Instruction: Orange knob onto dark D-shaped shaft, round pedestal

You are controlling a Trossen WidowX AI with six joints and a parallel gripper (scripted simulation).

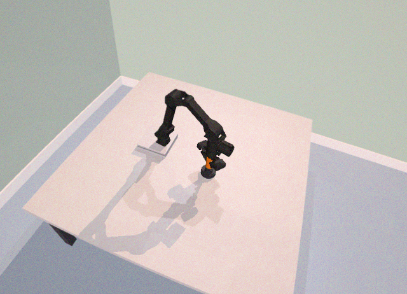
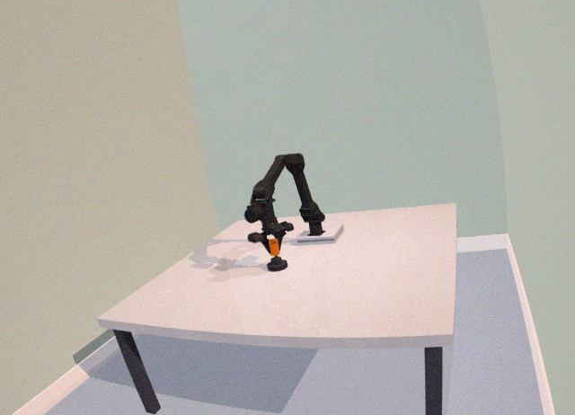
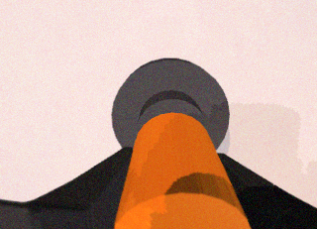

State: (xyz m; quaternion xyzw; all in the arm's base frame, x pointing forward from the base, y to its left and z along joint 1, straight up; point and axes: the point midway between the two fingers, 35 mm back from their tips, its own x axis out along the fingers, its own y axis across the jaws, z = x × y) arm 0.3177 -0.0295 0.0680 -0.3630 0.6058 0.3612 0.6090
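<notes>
Right now my gripper tip is 20 mm below the orange knob. Round my gripper tip: round pedestal 40 mm below.
</notes>
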